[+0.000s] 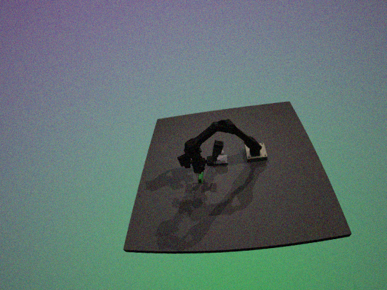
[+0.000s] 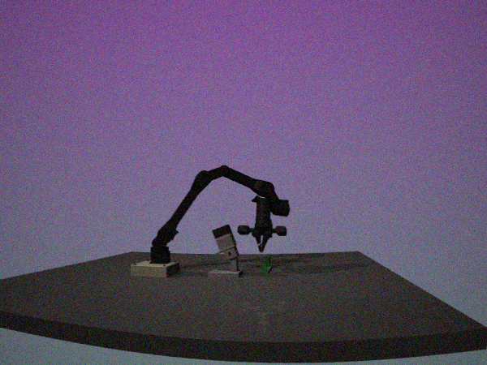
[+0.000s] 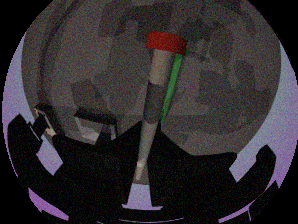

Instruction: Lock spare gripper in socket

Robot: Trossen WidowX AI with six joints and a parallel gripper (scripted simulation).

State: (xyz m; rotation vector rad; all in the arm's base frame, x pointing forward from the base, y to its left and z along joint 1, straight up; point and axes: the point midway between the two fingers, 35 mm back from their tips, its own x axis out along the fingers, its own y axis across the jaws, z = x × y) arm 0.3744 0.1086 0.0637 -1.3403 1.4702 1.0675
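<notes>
Now: the green cradle 20 mm ahead of my gripper tip, 10 mm to the left of it and 50 mm below it. Round my gripper tip: mount: 110 mm behind, 100 mm to the right, 20 mm below; then spare gripper: 120 mm behind, 110 mm to the right, 50 mm above.
</notes>
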